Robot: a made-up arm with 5 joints. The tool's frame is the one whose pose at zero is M. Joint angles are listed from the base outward.
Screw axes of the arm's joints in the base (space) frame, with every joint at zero. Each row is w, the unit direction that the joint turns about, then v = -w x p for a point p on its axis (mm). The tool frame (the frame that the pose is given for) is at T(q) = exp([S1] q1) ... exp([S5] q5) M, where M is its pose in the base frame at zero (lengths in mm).
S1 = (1, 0, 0, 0.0, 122.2, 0.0)
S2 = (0, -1, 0, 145.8, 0.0, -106.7)
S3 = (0, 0, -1, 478.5, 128.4, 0.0)
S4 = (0, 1, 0, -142.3, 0.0, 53.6)
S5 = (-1, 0, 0, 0.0, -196.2, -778.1)
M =
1 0 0 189.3
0 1 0 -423.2
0 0 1 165.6
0 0 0 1
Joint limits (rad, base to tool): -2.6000..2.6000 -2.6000..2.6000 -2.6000..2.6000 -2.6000..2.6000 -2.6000..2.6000
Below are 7 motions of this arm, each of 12 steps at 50 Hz.
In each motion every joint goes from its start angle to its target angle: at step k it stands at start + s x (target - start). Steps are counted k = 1, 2, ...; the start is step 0. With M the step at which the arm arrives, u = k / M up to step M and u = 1 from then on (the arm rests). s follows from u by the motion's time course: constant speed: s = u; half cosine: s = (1 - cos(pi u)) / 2; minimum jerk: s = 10 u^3 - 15 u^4 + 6 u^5.
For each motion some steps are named. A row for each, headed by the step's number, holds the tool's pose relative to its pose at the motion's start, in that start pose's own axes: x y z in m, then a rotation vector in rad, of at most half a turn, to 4 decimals.
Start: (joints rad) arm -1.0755 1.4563 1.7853 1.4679 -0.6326
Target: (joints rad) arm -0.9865 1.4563 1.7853 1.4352 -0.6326
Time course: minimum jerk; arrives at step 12
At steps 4, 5, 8, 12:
4: 0.0000 -0.0077 0.0096 0.0184 -0.0053 0.0009
5: 0.0000 -0.0128 0.0158 0.0304 -0.0088 0.0014
8: -0.0002 -0.0298 0.0355 0.0692 -0.0203 0.0027
12: -0.0003 -0.0382 0.0445 0.0875 -0.0258 0.0032

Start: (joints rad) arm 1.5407 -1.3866 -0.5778 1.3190 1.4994
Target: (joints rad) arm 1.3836 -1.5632 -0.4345 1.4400 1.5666
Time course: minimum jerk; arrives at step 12
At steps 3, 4, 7, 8, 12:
3: -0.0130 0.0200 0.0125 0.0248 0.0022 0.0294
4: -0.0266 0.0399 0.0260 0.0503 0.0039 0.0595
7: -0.0855 0.1161 0.0889 0.1574 0.0041 0.1848
8: -0.1043 0.1371 0.1103 0.1906 0.0019 0.2232
12: -0.1335 0.1671 0.1447 0.2418 -0.0036 0.2818

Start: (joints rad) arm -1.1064 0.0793 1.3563 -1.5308 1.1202
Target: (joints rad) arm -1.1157 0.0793 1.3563 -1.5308 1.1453
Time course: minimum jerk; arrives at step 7
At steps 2, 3, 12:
2: 0.0010 -0.0002 -0.0011 -0.0035 -0.0008 -0.0011
3: 0.0024 -0.0006 -0.0028 -0.0090 -0.0021 -0.0027
12: 0.0067 -0.0018 -0.0076 -0.0244 -0.0057 -0.0074

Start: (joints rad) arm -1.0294 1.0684 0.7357 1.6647 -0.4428
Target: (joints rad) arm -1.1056 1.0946 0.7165 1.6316 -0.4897
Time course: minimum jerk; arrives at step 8
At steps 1, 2, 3, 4, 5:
1: -0.0005 0.0007 0.0005 -0.0006 -0.0012 0.0003
2: -0.0031 0.0042 0.0030 -0.0039 -0.0080 0.0018
3: -0.0083 0.0113 0.0077 -0.0105 -0.0211 0.0049
4: -0.0153 0.0207 0.0138 -0.0191 -0.0382 0.0093
5: -0.0224 0.0303 0.0195 -0.0278 -0.0551 0.0139

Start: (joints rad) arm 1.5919 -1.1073 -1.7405 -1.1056 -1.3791
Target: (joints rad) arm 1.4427 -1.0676 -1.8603 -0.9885 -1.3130
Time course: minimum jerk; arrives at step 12
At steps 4, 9, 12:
4: 0.0248 -0.0008 -0.0212 -0.0190 0.0115 -0.0385
9: 0.1049 -0.0127 -0.0902 -0.0792 0.0504 -0.1662
12: 0.1168 -0.0157 -0.1005 -0.0880 0.0564 -0.1857

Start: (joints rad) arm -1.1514 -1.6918 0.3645 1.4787 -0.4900
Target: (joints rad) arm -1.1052 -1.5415 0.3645 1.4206 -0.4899
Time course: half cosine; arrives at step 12
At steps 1, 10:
1: -0.0006 0.0007 0.0005 -0.0007 -0.0026 0.0024
10: -0.0338 0.0350 0.0264 -0.0372 -0.1393 0.1341

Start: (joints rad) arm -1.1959 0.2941 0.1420 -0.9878 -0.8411
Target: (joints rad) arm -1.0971 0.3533 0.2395 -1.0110 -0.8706
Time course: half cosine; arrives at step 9
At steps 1, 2, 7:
1: -0.0022 -0.0001 0.0003 -0.0006 -0.0048 -0.0016
2: -0.0086 -0.0003 0.0010 -0.0023 -0.0188 -0.0061
7: -0.0647 0.0000 0.0040 -0.0200 -0.1412 -0.0480

